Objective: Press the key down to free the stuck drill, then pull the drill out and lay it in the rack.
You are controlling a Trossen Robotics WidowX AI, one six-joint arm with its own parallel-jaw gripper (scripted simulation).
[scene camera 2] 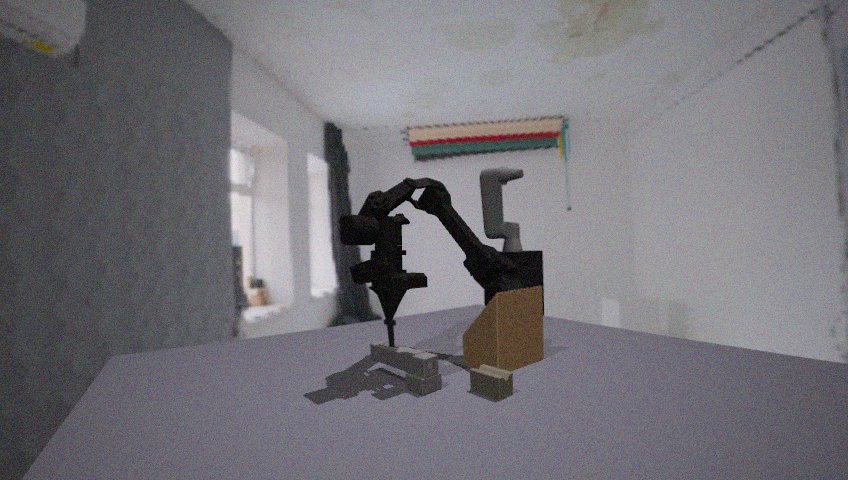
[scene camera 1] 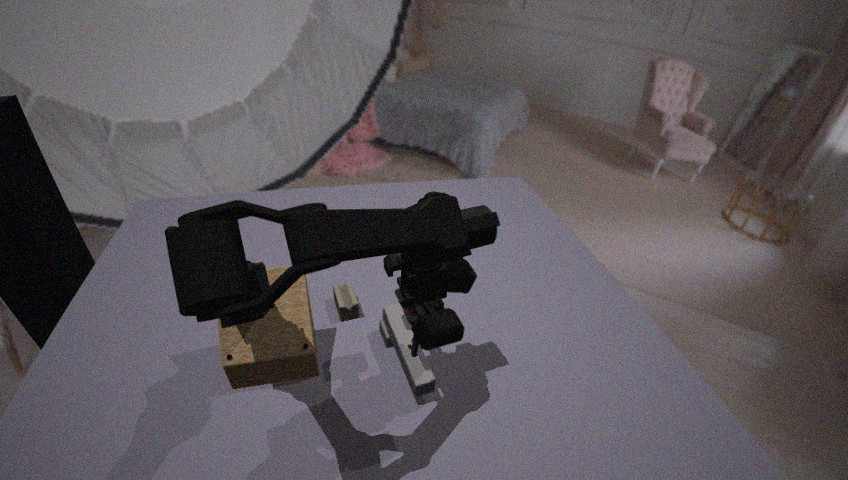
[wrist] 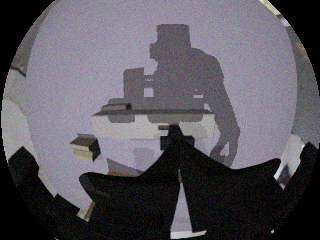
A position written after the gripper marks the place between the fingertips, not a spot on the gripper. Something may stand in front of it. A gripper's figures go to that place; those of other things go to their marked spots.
Labels:
The gripper point(scene camera 2: 389, 320): 0.79 m from the lens. A rack point(scene camera 2: 495, 383) is 0.69 m from the lens.

